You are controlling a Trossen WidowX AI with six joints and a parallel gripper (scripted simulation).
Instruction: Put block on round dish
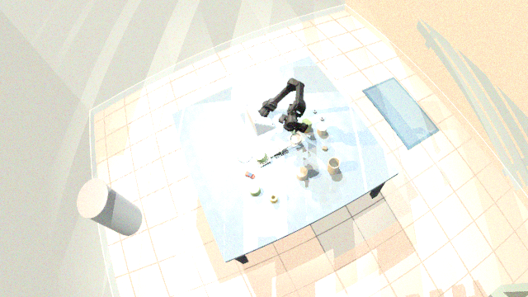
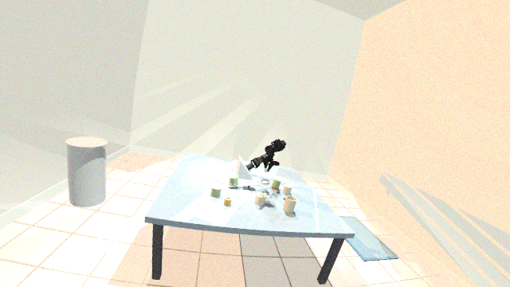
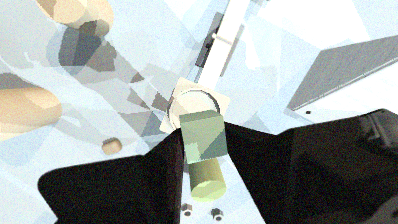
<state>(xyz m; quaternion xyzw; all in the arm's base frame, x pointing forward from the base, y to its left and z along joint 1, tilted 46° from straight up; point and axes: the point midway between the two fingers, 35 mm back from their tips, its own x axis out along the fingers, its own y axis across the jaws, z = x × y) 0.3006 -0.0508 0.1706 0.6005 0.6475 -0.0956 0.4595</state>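
My gripper tip is now 34 cm to the left of the round dish, 17 cm above it and 10 cm past it. Round my gripper tip: red toy car (37 cm to the right, 16 cm below, 5 cm ahead); orange ring (17 cm below, 14 cm to the left, 7 cm behind); balance beam (14 cm below, 11 cm to the right).
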